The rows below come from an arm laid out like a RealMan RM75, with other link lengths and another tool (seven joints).
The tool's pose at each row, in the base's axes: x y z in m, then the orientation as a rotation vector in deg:
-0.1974 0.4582 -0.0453 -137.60 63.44 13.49
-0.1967 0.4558 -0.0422 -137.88 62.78 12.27
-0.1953 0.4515 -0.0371 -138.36 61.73 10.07
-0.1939 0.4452 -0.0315 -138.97 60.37 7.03
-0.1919 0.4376 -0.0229 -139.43 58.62 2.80
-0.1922 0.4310 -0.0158 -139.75 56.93 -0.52
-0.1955 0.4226 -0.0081 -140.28 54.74 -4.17
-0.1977 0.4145 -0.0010 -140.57 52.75 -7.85
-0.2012 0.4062 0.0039 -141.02 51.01 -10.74
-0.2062 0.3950 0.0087 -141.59 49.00 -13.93
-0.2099 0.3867 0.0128 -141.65 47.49 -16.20
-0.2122 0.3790 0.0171 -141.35 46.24 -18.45
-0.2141 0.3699 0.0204 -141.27 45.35 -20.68
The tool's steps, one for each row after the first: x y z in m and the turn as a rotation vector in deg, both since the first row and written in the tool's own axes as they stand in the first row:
0.0010 -0.0003 -0.0038 0.36 0.64 -0.73
0.0030 -0.0007 -0.0103 0.98 1.85 -1.95
0.0062 -0.0003 -0.0182 1.81 3.55 -3.55
0.0096 -0.0006 -0.0294 3.18 5.87 -5.61
0.0114 0.0008 -0.0388 4.29 7.62 -7.42
0.0122 0.0052 -0.0498 5.35 9.55 -9.68
0.0137 0.0089 -0.0600 6.50 11.53 -11.76
0.0153 0.0144 -0.0685 7.19 13.14 -13.56
0.0178 0.0227 -0.0785 7.83 14.95 -15.61
0.0195 0.0286 -0.0863 8.57 16.13 -17.07
0.0217 0.0331 -0.0939 9.55 17.27 -18.28
0.0254 0.0385 -0.1013 10.24 18.57 -19.27

